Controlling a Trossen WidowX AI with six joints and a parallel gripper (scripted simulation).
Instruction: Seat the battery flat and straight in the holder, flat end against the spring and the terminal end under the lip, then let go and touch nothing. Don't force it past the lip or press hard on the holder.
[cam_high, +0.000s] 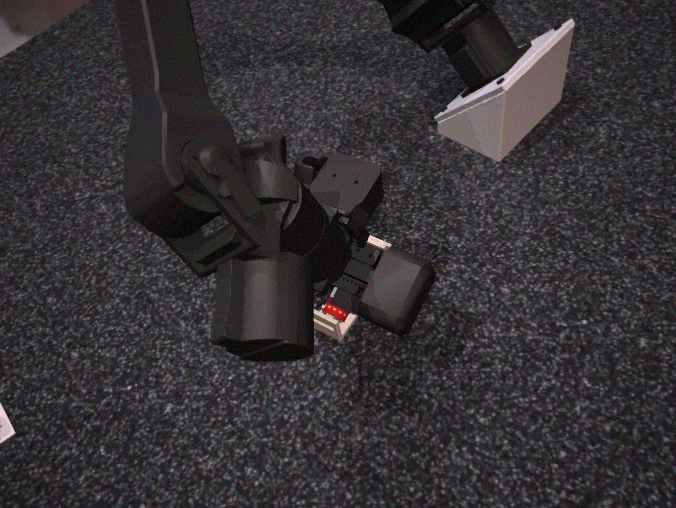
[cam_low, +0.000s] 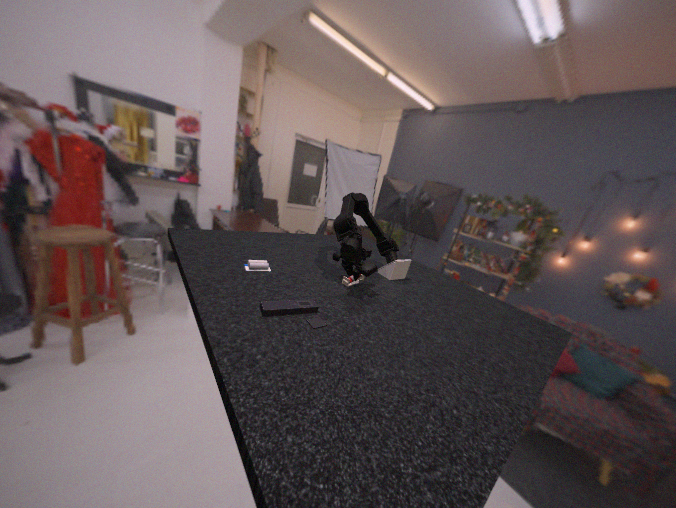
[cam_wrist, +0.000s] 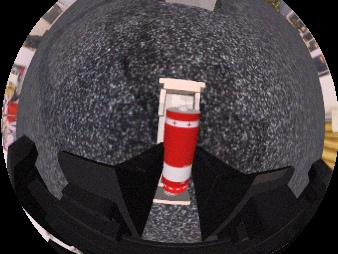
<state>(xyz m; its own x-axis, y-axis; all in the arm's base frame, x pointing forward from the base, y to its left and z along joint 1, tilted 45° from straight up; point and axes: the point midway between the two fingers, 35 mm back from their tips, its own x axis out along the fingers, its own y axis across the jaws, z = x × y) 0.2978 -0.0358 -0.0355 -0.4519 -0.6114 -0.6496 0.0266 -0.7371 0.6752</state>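
Right now the battery is 1 cm above my gripper tip. From my gripper tip the other things lie so: flat black box 35 cm ahead, 6 cm to the left; dark tile 32 cm ahead, 15 cm to the left, 2 cm below; white object 30 cm ahead, 23 cm to the right, 1 cm below.
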